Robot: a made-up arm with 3 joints. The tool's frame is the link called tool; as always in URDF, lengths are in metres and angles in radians. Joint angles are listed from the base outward. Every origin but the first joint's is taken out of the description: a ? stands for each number. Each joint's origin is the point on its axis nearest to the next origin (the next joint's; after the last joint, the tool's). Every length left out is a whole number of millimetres.
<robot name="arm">
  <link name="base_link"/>
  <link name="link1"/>
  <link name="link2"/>
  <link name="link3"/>
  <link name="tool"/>
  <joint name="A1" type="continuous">
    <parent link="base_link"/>
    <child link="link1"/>
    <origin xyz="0.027 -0.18 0.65" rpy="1.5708 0 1.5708"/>
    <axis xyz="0 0 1"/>
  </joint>
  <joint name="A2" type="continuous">
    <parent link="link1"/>
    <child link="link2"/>
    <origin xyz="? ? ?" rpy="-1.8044 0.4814 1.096"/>
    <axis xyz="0 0 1"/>
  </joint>
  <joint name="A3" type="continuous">
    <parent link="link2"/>
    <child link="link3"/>
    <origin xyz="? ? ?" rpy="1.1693 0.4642 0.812"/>
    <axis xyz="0 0 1"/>
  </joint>
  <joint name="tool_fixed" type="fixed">
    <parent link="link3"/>
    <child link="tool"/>
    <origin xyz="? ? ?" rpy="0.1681 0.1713 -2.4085"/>
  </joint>
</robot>
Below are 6 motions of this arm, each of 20 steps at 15 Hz.
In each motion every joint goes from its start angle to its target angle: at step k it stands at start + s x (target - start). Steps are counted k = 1, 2, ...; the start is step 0. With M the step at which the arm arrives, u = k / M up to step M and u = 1 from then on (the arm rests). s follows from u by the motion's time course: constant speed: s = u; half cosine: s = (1 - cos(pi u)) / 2; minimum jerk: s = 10 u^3 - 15 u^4 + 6 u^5.
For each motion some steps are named. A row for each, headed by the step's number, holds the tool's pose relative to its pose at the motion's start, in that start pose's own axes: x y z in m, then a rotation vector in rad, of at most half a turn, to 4 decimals.
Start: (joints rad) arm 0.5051 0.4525 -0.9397
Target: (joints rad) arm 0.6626 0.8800 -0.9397
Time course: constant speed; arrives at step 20
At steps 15, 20:
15: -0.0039 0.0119 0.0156 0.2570 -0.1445 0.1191
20: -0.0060 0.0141 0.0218 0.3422 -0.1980 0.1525

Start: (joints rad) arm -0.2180 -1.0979 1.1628
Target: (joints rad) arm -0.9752 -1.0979 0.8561
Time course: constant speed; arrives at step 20
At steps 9, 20:
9: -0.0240 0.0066 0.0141 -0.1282 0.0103 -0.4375
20: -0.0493 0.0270 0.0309 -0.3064 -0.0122 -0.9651

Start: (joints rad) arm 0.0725 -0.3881 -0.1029
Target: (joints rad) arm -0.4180 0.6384 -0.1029
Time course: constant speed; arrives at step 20
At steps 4, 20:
4: 0.0003 0.0043 0.0227 -0.1247 -0.2020 0.0604
20: -0.0317 0.0553 0.0859 -0.6967 -0.8902 0.4497

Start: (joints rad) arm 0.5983 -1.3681 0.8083
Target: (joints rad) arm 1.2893 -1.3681 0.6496
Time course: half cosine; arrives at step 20
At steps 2, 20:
2: 0.0014 0.0001 -0.0006 0.0069 0.0047 0.0110
20: 0.0486 0.0242 -0.0290 0.2702 0.2172 0.4454

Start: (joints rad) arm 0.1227 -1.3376 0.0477
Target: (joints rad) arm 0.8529 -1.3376 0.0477
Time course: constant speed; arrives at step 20
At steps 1, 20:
1: 0.0021 0.0024 -0.0022 0.0053 0.0221 0.0285
20: 0.0170 0.0565 -0.0470 0.1069 0.4427 0.5708

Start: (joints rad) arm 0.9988 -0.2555 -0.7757
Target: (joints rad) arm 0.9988 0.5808 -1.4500
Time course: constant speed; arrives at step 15
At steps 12, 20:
12: -0.0082 0.0188 0.0497 0.4972 -0.4609 -0.1309
20: -0.0150 0.0204 0.0607 0.6542 -0.5343 -0.1521

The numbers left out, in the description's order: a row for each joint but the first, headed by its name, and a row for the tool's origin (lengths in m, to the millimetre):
A2: -0.054 -0.004 0
A3: -0.063 -0.028 0
tool: -0.008 -0.021 0

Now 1 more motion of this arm.
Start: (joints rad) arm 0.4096 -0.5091 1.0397
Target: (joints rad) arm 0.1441 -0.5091 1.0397
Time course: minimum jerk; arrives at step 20
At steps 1, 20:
1: 0.0000 0.0000 0.0000 -0.0002 0.0002 -0.0002
20: -0.0166 0.0017 0.0151 -0.1380 0.1511 -0.1691

